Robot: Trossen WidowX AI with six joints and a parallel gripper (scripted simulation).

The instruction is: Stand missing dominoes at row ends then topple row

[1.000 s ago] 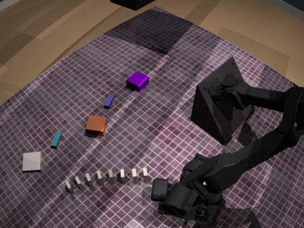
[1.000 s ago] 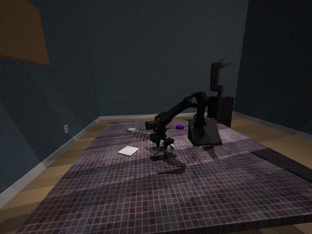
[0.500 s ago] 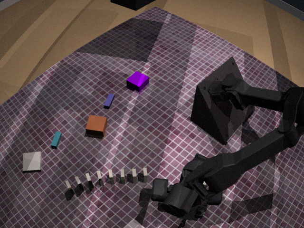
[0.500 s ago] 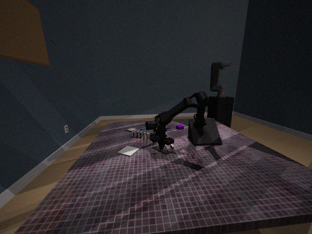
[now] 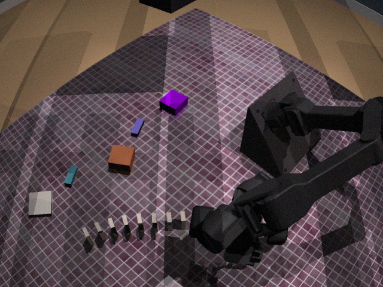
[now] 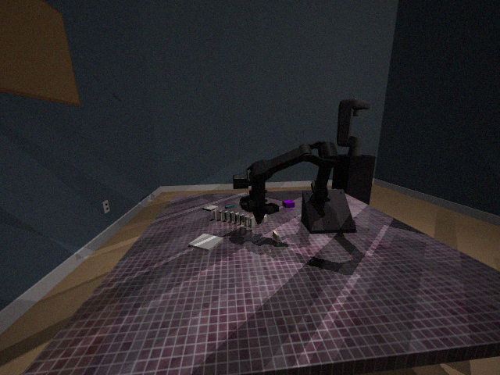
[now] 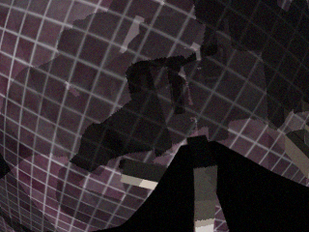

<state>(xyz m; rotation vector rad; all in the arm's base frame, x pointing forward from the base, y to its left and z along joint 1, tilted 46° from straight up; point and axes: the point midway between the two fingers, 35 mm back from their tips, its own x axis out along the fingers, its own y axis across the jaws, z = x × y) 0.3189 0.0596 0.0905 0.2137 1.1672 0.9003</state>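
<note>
Now: gripper tip 23 cm short of the grey plate, 8 cm above it and 2 cm to the left of it. The rest, counted from my gripper tip: violet bar: 42 cm to the right, 15 cm behind, 7 cm below; then orange block: 37 cm to the right, 7 cm below, 4 cm behind; then teal bar: 45 cm to the right, 9 cm ahead, 7 cm below.
</note>
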